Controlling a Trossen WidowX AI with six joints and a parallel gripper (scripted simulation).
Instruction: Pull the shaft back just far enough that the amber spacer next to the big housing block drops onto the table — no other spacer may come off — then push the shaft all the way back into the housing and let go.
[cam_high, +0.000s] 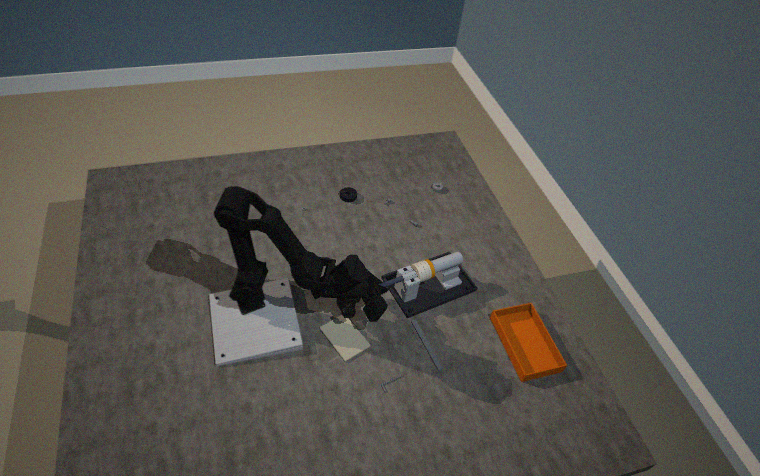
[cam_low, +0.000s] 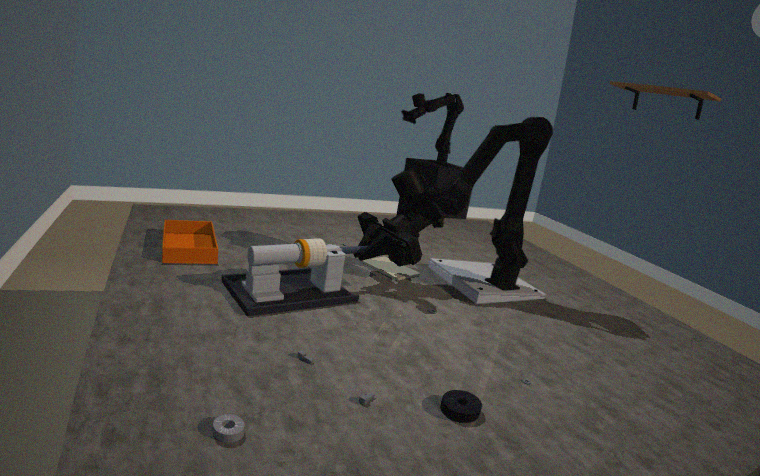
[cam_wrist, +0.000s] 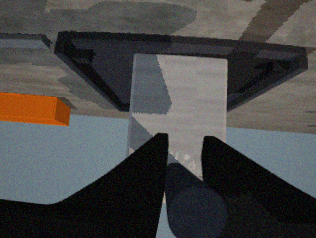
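Now: gripper tip 6 cm short of the dark shaft and 2 cm below it. From my gripper tip the other things lie so: amber spacer (13 cm ahead, 2 cm above); then pale card (15 cm behind, 6 cm to the right, 6 cm below); then thin bar (4 cm ahead, 17 cm to the right, 6 cm below).
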